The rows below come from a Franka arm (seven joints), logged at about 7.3 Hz.
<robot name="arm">
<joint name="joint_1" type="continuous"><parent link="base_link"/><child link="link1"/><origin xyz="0 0 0.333" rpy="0 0 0"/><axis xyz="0 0 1"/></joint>
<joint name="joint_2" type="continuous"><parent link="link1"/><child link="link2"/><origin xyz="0 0 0" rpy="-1.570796 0 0"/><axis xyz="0 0 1"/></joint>
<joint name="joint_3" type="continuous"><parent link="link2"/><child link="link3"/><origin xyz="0 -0.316 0" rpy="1.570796 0 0"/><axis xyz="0 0 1"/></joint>
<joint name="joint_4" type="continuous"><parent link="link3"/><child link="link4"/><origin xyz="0.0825 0 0" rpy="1.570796 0 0"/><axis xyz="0 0 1"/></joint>
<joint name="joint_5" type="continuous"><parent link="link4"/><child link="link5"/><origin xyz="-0.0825 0.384 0" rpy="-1.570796 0 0"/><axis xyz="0 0 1"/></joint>
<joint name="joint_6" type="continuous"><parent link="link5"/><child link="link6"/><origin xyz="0 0 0" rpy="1.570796 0 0"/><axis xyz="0 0 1"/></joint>
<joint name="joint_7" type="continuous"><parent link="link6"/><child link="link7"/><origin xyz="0.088 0 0" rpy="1.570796 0 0"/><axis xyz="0 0 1"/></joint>
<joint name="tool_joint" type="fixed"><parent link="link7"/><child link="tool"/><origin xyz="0 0 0.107" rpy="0 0 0"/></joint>
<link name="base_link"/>
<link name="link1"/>
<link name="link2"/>
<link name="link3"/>
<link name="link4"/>
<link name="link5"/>
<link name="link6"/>
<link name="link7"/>
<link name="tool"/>
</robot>
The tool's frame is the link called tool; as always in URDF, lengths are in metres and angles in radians. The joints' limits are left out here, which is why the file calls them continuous.
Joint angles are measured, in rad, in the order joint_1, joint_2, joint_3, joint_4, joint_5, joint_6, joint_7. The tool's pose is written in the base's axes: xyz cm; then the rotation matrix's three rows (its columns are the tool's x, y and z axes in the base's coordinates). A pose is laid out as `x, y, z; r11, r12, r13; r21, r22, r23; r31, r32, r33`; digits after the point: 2 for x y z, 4 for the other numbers.
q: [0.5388 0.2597 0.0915 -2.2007 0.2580 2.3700 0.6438]
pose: 43.86, 32.38, 25.73; 0.9607, -0.2149, -0.1757; -0.1956, -0.9732, 0.1208; -0.1969, -0.0817, -0.9770
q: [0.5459 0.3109 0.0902 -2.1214 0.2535 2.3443 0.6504]
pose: 45.38, 33.94, 25.78; 0.9615, -0.2095, -0.1779; -0.1890, -0.9739, 0.1256; -0.1996, -0.0871, -0.9760
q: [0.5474 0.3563 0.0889 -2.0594 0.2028 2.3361 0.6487]
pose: 46.81, 34.88, 25.54; 0.9729, -0.1686, -0.1579; -0.1537, -0.9828, 0.1023; -0.1724, -0.0753, -0.9821
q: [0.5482 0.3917 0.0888 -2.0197 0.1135 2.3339 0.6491]
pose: 47.72, 35.40, 25.00; 0.9867, -0.1014, -0.1267; -0.0957, -0.9941, 0.0505; -0.1311, -0.0377, -0.9907
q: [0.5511 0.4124 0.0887 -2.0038 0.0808 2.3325 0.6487]
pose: 47.94, 35.69, 24.39; 0.9900, -0.0742, -0.1202; -0.0713, -0.9971, 0.0281; -0.1220, -0.0192, -0.9923
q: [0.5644 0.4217 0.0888 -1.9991 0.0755 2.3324 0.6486]
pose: 47.52, 36.37, 24.02; 0.9908, -0.0569, -0.1227; -0.0547, -0.9983, 0.0211; -0.1236, -0.0142, -0.9922
